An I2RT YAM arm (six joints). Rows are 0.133 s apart.
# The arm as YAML. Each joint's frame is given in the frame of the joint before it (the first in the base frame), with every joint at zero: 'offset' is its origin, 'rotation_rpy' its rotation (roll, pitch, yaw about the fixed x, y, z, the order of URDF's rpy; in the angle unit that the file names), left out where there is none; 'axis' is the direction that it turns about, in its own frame. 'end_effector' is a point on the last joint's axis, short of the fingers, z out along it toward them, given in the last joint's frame.
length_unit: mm
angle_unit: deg
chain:
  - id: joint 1
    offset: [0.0, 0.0, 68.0]
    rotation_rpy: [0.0, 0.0, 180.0]
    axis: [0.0, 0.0, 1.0]
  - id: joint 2
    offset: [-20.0, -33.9, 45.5]
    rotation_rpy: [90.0, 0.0, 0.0]
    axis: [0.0, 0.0, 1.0]
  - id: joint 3
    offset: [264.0, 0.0, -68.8]
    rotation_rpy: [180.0, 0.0, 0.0]
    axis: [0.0, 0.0, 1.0]
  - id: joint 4
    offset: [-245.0, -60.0, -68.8]
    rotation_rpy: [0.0, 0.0, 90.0]
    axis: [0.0, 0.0, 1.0]
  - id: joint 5
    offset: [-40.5, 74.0, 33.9]
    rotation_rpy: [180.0, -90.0, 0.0]
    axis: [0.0, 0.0, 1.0]
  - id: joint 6
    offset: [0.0, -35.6, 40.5]
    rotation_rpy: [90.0, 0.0, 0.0]
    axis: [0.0, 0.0, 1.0]
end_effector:
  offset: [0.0, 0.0, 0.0]
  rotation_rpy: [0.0, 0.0, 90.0]
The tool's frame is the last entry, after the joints.
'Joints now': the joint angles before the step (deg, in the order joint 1, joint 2, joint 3, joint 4, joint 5, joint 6). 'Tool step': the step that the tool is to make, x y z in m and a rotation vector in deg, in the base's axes. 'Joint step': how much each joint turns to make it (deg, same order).
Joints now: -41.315 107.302 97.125 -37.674 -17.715 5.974
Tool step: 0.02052 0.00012 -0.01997 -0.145 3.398 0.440
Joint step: 1.998 4.349 2.139 -0.385 2.765 -0.346
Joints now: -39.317 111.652 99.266 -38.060 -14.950 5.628
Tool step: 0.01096 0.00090 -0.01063 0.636 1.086 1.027
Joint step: 0.989 2.341 1.226 -0.169 0.121 -0.151
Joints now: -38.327 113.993 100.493 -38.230 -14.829 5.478
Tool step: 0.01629 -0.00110 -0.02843 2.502 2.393 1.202
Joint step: 1.115 4.667 1.220 0.086 -0.463 0.244
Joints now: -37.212 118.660 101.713 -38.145 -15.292 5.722
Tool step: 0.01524 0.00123 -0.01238 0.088 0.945 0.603
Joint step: 1.296 3.276 2.395 0.148 0.798 0.302
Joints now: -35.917 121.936 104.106 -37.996 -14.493 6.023
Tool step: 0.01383 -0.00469 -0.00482 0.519 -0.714 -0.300
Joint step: 0.491 3.382 4.102 -0.149 -0.243 1.164
